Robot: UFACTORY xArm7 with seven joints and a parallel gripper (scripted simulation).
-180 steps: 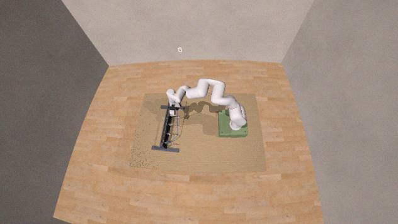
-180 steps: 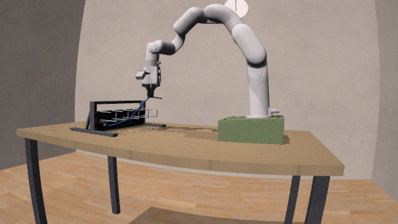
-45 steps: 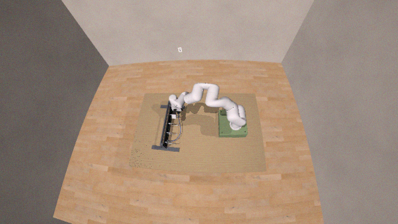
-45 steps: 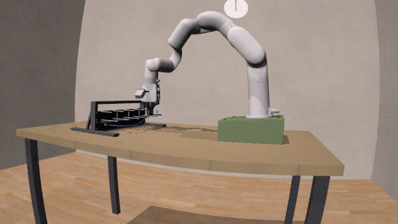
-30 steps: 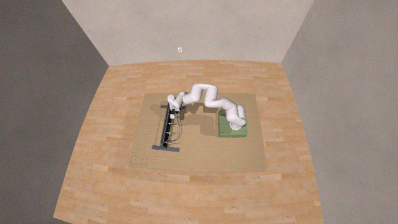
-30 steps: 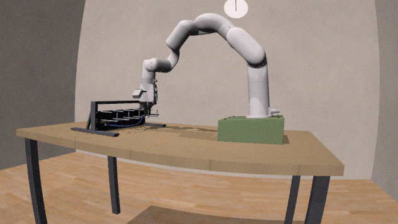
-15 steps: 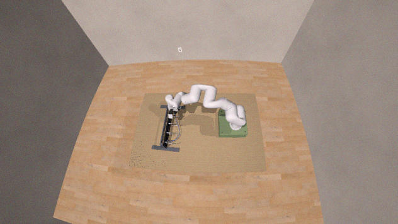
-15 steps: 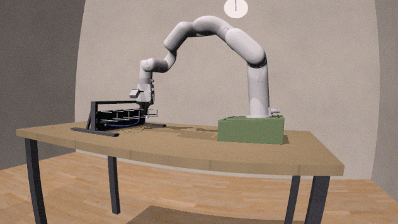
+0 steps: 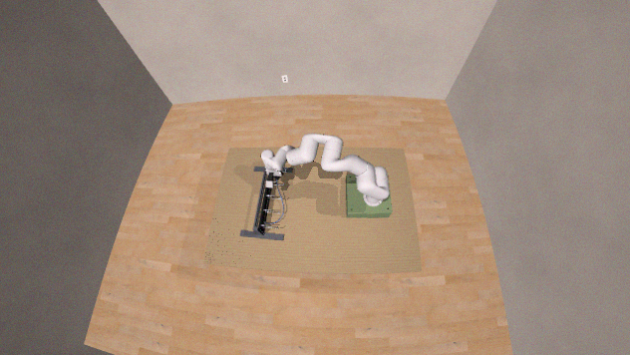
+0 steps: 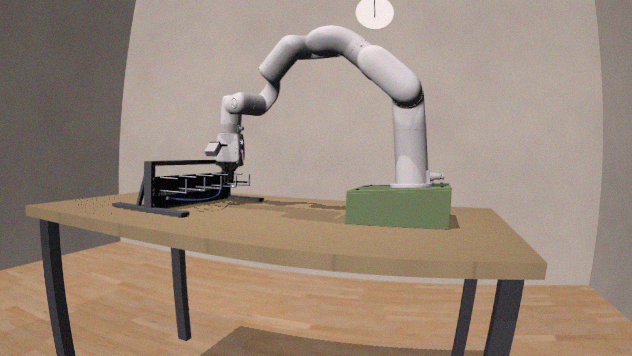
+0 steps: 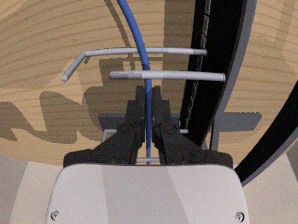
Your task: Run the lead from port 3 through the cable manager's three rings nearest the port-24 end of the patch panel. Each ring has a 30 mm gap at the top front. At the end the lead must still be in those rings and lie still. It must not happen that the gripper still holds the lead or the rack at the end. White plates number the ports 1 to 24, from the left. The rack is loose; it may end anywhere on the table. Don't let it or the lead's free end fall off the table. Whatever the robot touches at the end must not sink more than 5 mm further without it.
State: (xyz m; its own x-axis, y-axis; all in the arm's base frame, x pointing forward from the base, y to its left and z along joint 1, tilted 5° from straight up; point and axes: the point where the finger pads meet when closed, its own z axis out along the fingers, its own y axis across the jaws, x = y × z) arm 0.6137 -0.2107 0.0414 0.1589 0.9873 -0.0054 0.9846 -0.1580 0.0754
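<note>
The black rack lies 13 cm to the left of my hand, 8 cm ahead of it and 2 cm below it.
</note>
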